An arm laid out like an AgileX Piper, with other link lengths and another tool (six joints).
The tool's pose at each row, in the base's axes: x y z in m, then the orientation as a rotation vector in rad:
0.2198, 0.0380, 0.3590, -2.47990, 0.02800, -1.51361
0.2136, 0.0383, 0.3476, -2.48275, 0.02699, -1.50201
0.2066, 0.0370, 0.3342, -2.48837, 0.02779, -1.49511
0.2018, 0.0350, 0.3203, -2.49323, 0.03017, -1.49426
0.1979, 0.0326, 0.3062, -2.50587, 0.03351, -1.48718
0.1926, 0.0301, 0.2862, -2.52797, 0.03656, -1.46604
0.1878, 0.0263, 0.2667, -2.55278, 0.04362, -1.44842
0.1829, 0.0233, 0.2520, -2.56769, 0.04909, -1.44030
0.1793, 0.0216, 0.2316, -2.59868, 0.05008, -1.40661
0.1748, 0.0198, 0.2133, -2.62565, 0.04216, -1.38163
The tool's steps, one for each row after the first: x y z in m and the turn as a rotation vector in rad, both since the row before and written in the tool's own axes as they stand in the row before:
-0.0129, 0.0014, -0.0004, 0.00288, -0.00785, 0.00205
-0.0148, 0.0034, -0.0004, -0.00177, -0.00591, 0.00040
-0.0141, 0.0044, 0.0017, -0.00419, -0.00197, -0.00035
-0.0138, 0.0049, 0.0025, -0.00796, -0.00818, -0.00102
-0.0195, 0.0060, 0.0041, -0.00959, -0.01958, -0.00072
-0.0186, 0.0072, 0.0045, -0.01466, -0.01798, -0.00076
-0.0146, 0.0054, 0.0026, -0.01028, -0.00919, -0.00055
-0.0188, 0.0052, 0.0070, -0.01163, -0.02963, -0.00251
-0.0174, 0.0048, 0.0058, -0.00926, -0.02357, -0.00872

